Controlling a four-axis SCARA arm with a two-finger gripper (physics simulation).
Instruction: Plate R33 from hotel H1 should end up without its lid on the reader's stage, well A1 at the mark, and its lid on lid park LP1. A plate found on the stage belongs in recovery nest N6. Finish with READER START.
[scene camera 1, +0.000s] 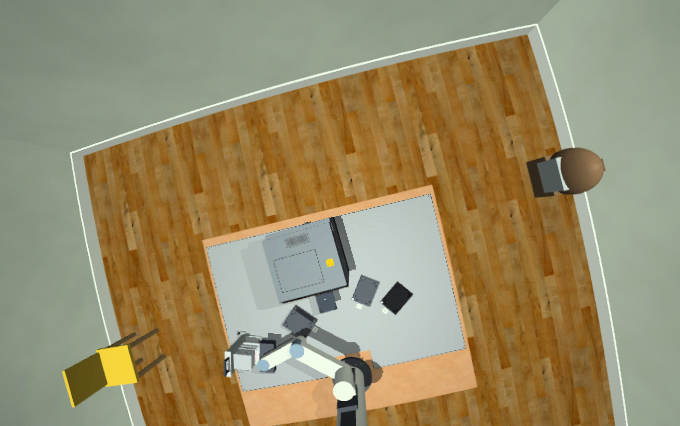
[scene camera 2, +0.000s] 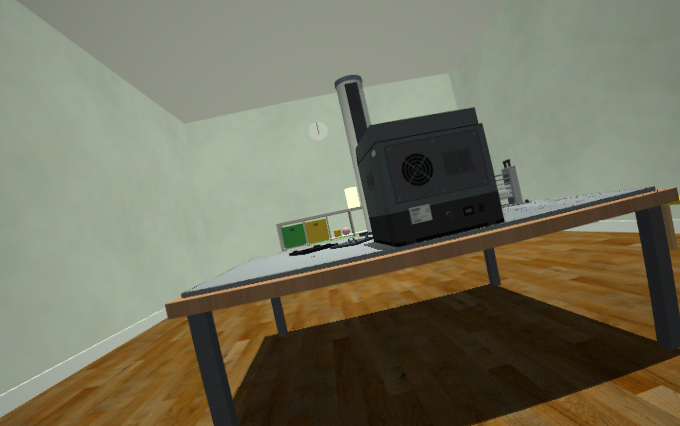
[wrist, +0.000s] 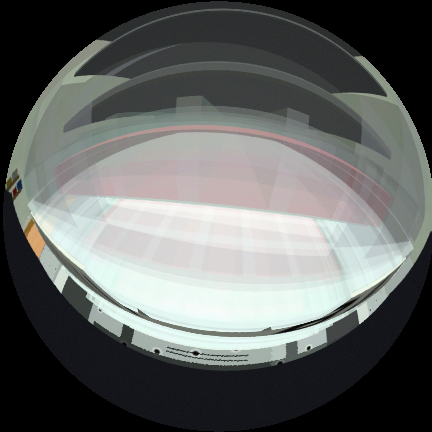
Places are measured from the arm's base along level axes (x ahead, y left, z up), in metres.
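Pixels of known places: gripper, fingertip midpoint: (scene camera 2: 506, 194).
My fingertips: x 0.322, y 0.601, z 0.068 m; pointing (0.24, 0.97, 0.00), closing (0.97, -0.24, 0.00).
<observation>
Behind a point stands the place of what it marks.
The reader (scene camera 1: 298, 273) @[y 0.064, x 0.784, z 0.361 m] (scene camera 2: 431, 165) @[y 0.018, x 0.994, z 0.213 m] is the large grey box. A small dark tray (scene camera 1: 326, 302) @[y 0.016, x 0.545, z 0.138 m], which looks like its stage, sticks out at its front. The hotel (scene camera 1: 227, 363) @[y 0.635, x 0.337, z 0.198 m] (scene camera 2: 515, 184) @[y 0.613, x 0.399, z 0.109 m] stands at the table's left end in scene camera 1, with clear plates (scene camera 1: 243, 359) @[y 0.554, x 0.329, z 0.171 m] in it. My arm reaches to it and its wrist is right beside the stack. In the wrist view a clear plate (wrist: 220, 260) with pinkish contents fills the middle, very close. My fingers cannot be made out, so their grip is unclear. Labels, lids, well A1 and its mark cannot be read.
A grey pad (scene camera 1: 299, 320) @[y 0.214, x 0.448, z 0.073 m] lies between hotel and reader, close to my arm (scene camera 1: 321, 362) @[y 0.100, x 0.271, z 0.229 m]. Another grey pad (scene camera 1: 365, 290) @[y -0.208, x 0.523, z 0.023 m] and a black pad (scene camera 1: 396, 298) @[y -0.378, x 0.435, z 0.025 m] lie right of the reader in scene camera 1. The arm's column (scene camera 2: 349, 107) @[y -0.036, x 0.075, z 0.714 m] rises behind the reader in scene camera 2.
</observation>
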